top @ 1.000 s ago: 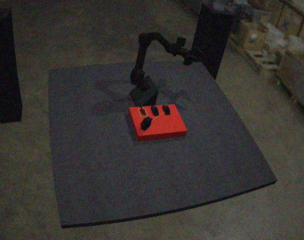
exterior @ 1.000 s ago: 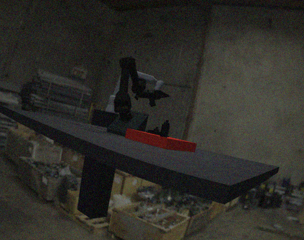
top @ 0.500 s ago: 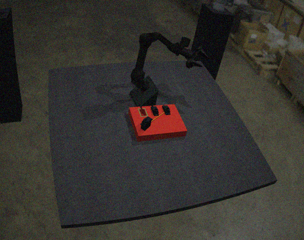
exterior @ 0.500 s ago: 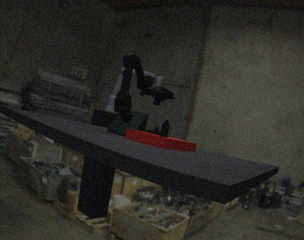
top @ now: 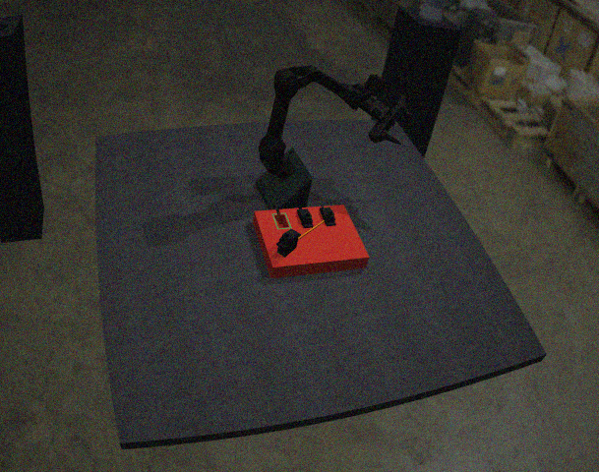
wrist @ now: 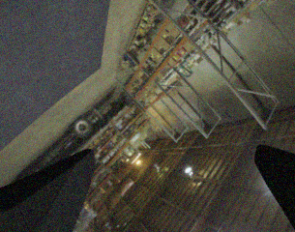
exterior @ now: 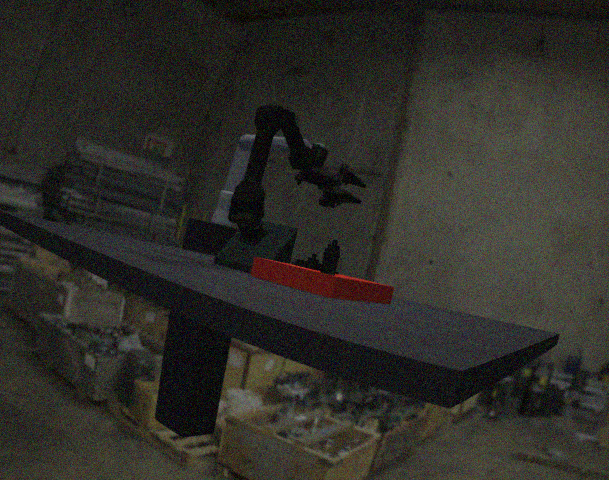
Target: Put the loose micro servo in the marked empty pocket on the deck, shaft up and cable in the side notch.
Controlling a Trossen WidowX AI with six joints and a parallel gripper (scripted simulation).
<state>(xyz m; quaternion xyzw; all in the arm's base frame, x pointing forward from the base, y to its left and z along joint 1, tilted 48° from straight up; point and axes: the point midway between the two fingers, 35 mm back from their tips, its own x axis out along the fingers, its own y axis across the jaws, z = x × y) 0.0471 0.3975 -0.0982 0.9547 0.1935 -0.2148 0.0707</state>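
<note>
The red deck lies 19 cm ahead of my gripper tip, 34 cm to the right of it and 29 cm below it.
</note>
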